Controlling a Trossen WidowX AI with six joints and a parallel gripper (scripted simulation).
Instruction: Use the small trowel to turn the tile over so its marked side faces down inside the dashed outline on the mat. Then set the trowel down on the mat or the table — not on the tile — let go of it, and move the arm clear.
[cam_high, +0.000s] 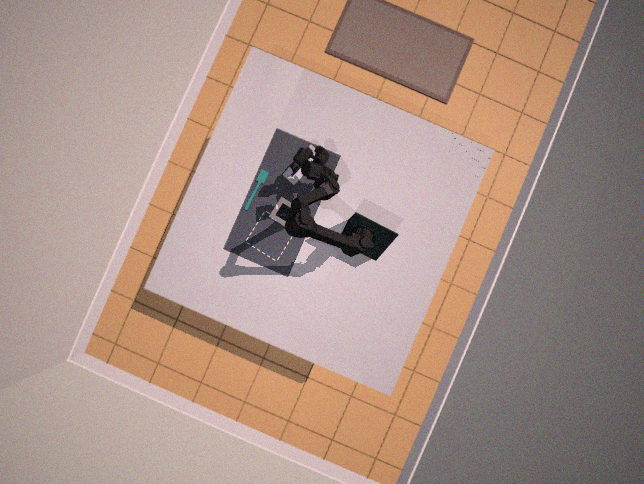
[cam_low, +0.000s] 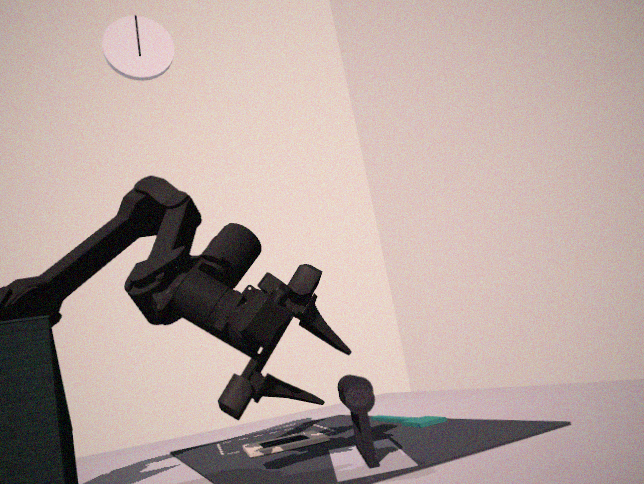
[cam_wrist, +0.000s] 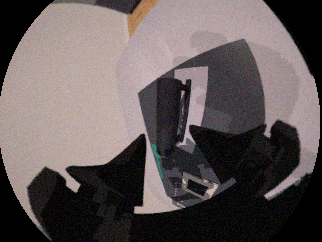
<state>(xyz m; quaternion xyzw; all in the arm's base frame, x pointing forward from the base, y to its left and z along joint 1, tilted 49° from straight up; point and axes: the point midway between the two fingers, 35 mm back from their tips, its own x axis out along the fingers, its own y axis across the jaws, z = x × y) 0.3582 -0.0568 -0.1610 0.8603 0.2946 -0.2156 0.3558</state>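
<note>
My gripper tip is now 50 mm above the trowel, 20 mm short of it and 10 mm to the right of it. From my gripper tip the other things lie so: teal object 180 mm to the left, 150 mm ahead, 90 mm below; cream tile 240 mm to the left, 80 mm below, 20 mm behind; dark mat 200 mm to the left, 110 mm below, 10 mm ahead.
</note>
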